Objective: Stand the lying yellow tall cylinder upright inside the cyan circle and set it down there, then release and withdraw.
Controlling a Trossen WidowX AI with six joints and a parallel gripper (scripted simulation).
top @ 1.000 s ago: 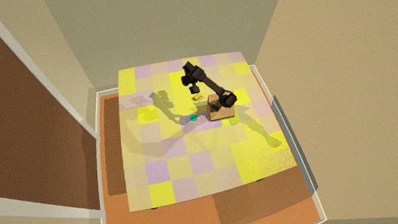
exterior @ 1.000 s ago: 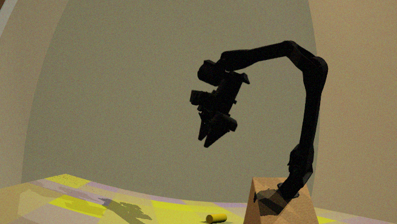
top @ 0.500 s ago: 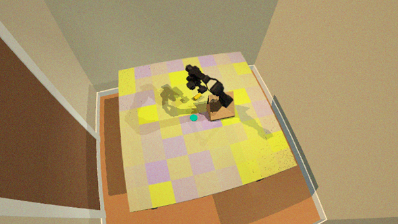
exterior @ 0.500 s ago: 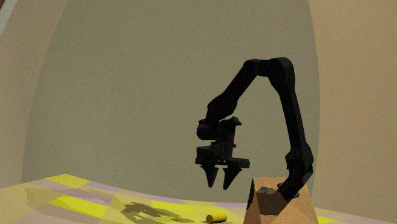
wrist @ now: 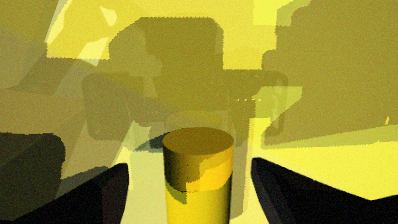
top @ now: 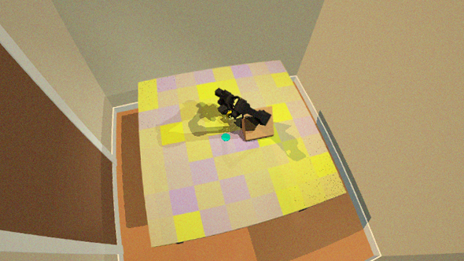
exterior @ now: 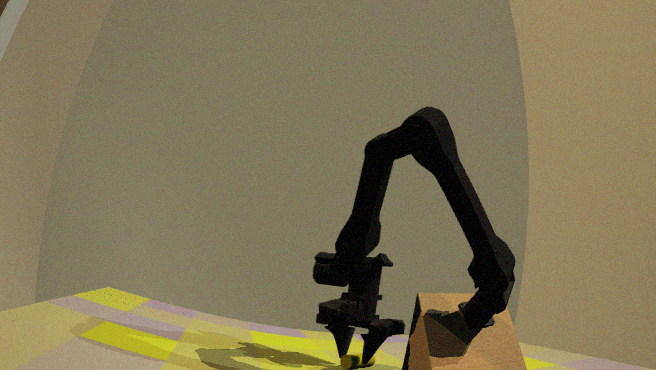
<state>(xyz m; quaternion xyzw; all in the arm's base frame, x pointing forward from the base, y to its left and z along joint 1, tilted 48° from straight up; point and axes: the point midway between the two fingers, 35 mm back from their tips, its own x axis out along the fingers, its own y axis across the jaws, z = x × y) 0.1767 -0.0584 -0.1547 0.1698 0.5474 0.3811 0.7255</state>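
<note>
Right now the cyan circle is 80 mm ahead of my gripper tip, 160 mm to the left of it and 20 mm below it. The rest, counted from my gripper tip: yellow tall cylinder: 20 mm behind, 10 mm to the right.
</note>
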